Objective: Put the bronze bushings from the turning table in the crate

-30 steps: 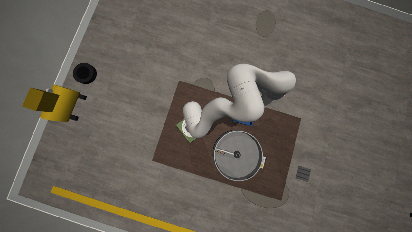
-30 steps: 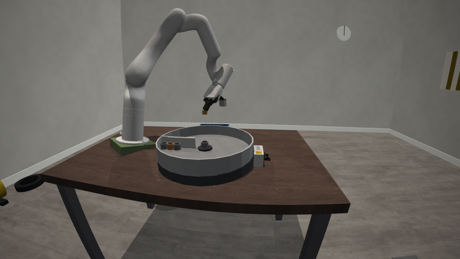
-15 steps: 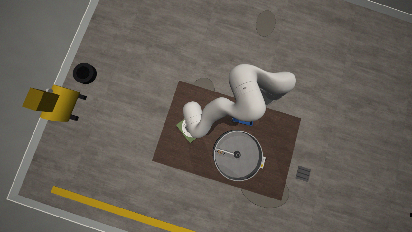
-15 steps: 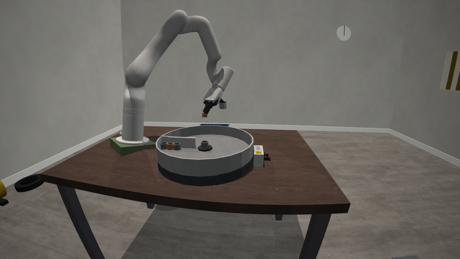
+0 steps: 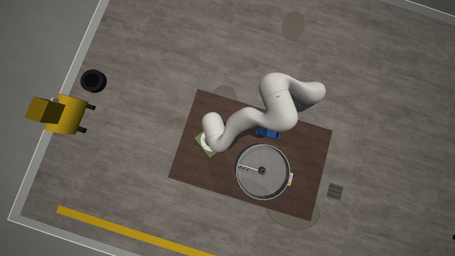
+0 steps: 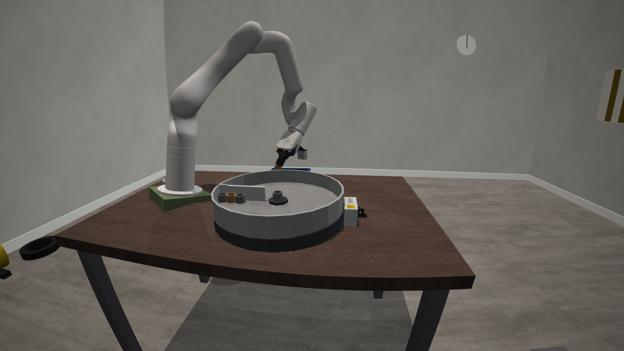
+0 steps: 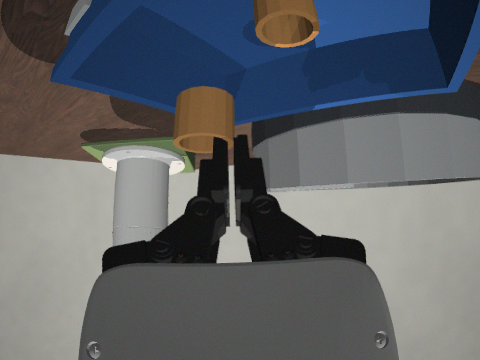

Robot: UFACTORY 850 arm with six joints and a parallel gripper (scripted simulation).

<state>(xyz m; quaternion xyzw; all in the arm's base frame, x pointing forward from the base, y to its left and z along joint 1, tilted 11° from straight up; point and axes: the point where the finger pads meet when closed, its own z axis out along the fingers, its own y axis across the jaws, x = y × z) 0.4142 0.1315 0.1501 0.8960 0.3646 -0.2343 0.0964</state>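
Now: hand 40 mm short of the blue crate and 80 mm above it. The rest, counted from my hand: grey turning table (350 mm to the right, 50 mm below).
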